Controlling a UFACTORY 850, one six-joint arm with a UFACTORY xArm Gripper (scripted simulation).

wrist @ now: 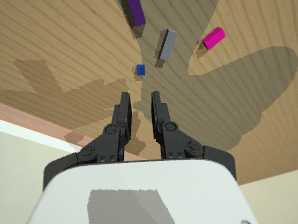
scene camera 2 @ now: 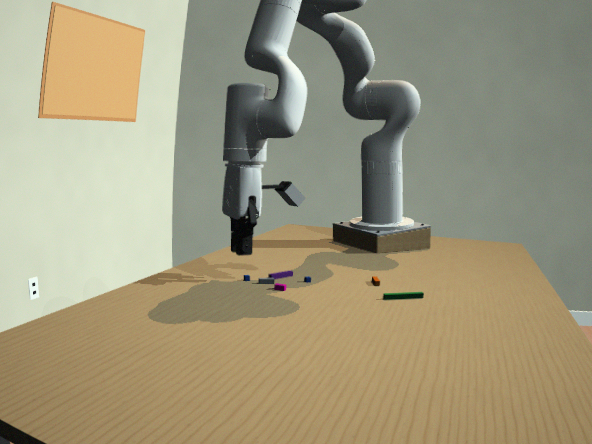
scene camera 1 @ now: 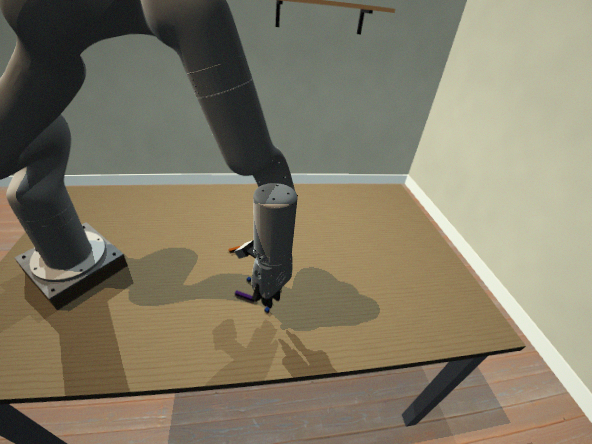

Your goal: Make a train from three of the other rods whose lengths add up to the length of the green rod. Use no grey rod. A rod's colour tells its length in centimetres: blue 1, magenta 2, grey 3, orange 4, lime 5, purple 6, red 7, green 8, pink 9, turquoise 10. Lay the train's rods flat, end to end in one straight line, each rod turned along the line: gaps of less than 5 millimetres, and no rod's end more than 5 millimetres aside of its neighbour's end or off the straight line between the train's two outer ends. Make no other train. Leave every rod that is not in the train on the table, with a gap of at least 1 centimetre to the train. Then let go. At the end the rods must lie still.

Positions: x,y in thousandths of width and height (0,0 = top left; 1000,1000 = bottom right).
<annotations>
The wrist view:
my gripper: 475,458
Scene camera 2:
my gripper: 408,571
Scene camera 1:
my gripper: 457,679
</annotations>
